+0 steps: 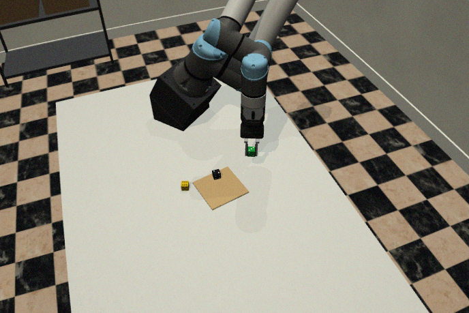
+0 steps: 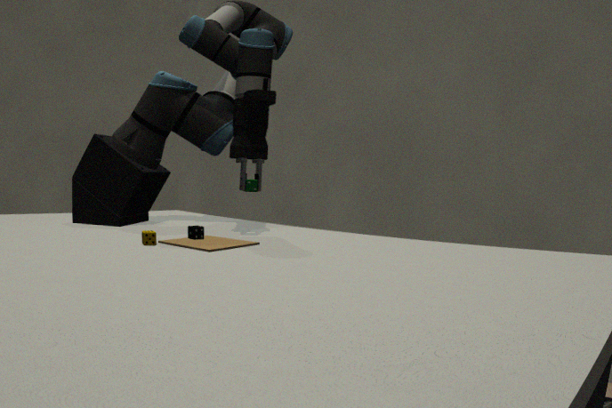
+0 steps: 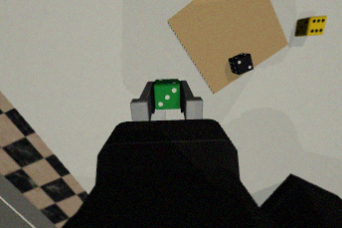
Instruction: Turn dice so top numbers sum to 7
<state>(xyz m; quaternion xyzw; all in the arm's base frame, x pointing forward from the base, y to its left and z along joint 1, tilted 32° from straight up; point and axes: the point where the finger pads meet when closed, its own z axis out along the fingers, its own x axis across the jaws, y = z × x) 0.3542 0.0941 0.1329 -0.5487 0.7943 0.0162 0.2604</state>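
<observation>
The tan mat is 12 cm to the right of my hand, 12 cm below it and 3 cm ahead of it. Also, from my hand: yellow die: 23 cm to the right, 10 cm below; then black die: 12 cm to the right, 10 cm below, 2 cm behind; then green die: 1 cm below.
</observation>
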